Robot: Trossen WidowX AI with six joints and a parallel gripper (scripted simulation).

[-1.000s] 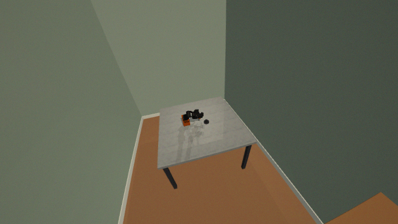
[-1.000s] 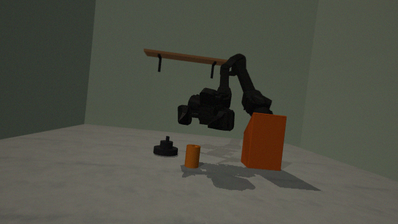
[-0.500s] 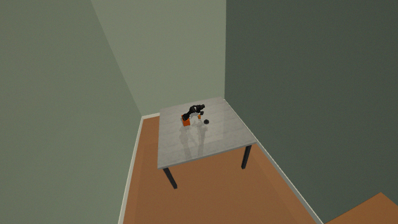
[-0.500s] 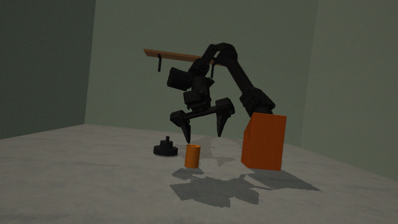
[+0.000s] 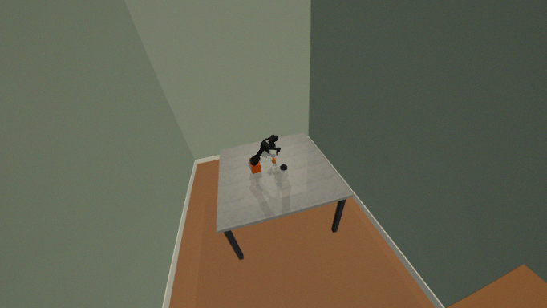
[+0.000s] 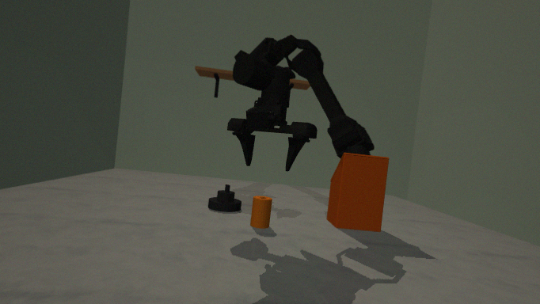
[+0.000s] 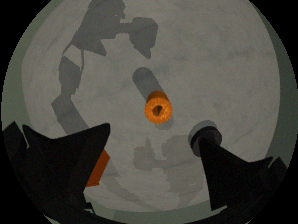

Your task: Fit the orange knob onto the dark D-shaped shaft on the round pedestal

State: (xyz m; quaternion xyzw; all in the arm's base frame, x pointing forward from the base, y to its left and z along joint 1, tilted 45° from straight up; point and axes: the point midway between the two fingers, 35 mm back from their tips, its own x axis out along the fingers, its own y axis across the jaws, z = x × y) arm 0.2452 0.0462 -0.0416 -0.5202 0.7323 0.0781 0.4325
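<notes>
The orange knob lies 9 cm below my gripper tip. Round my gripper tip: pedestal 14 cm to the right, 9 cm below, 8 cm ahead.
</notes>
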